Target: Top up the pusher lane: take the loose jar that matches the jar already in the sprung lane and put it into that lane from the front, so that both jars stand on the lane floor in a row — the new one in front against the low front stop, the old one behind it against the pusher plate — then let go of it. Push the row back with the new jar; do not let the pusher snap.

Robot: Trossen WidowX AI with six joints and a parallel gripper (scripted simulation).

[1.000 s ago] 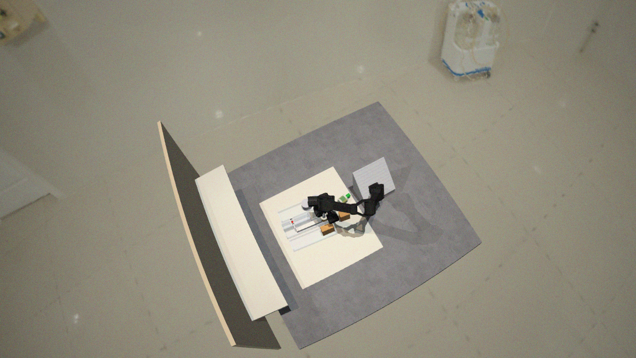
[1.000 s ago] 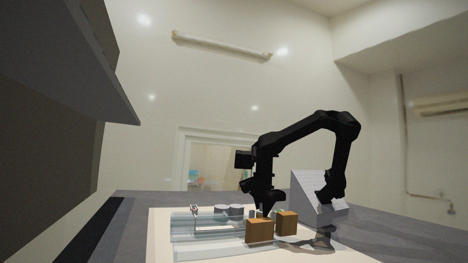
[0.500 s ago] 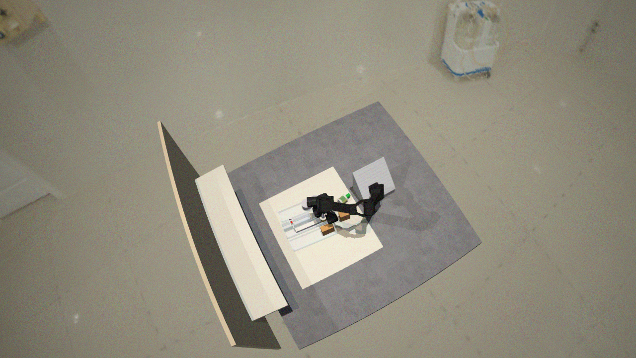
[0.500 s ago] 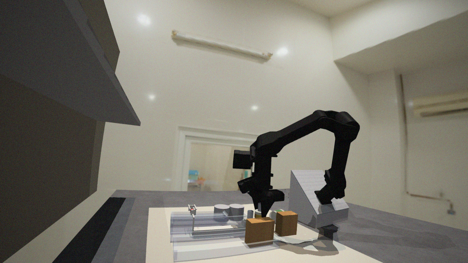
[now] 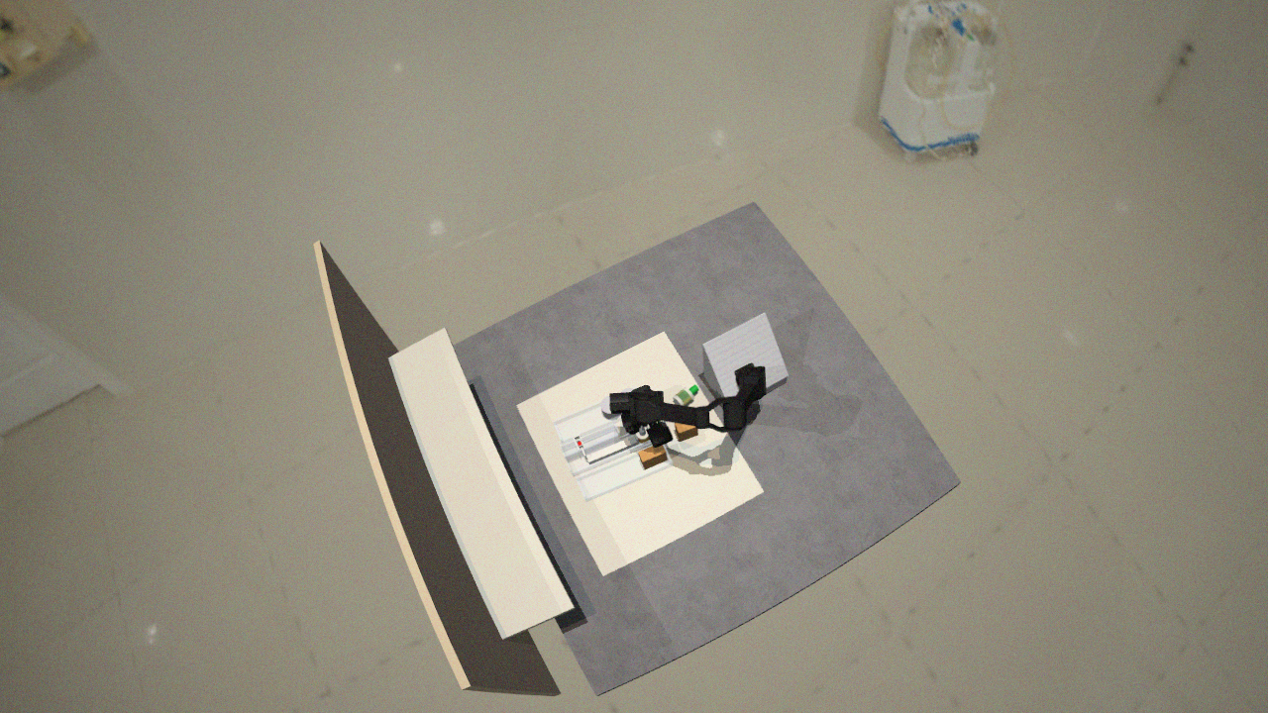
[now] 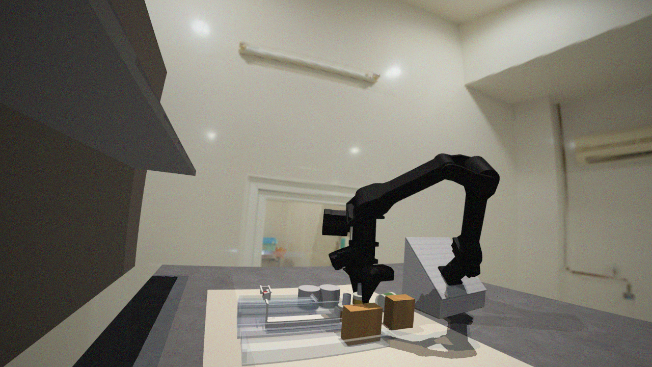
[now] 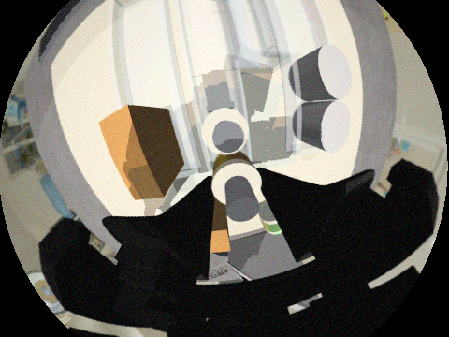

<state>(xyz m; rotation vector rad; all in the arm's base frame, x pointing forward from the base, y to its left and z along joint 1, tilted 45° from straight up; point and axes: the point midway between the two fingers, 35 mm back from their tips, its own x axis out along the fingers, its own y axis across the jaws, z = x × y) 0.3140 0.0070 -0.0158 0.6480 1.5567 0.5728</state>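
Right now my gripper tip is 16 cm short of the clear pusher lane, 3 cm to the left of it and 4 cm above it. Also, from my gripper tip: pusher plate: 15 cm ahead, 4 cm to the right, 1 cm below; then green-banded jar: 15 cm behind, 6 cm to the right, 3 cm below; then shelf: 53 cm ahead, 3 cm to the left, 31 cm above.
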